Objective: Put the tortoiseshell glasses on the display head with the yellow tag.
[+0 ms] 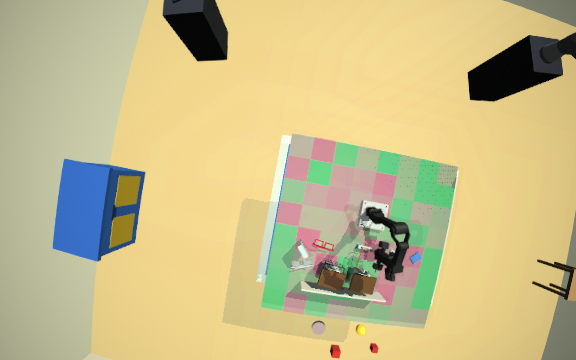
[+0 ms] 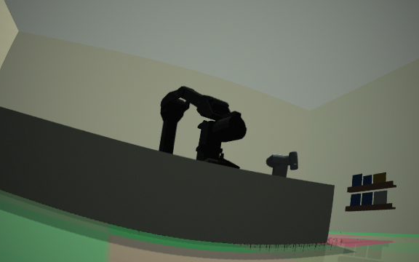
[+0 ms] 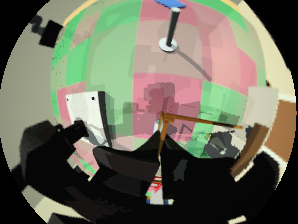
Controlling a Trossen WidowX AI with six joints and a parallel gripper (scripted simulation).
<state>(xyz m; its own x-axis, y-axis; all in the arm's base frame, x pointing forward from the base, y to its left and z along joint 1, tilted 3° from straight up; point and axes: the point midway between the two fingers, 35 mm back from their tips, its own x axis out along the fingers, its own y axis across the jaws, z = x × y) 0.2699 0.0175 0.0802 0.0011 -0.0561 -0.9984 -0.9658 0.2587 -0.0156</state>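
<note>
Right now my gripper tip is 19 cm short of the display head, 9 cm to the left of it and 1 cm above it. Also, from my gripper tip: blue block (9 cm ahead, 36 cm to the left, 6 cm below); then white base (29 cm ahead, 22 cm to the right, 1 cm below).
</note>
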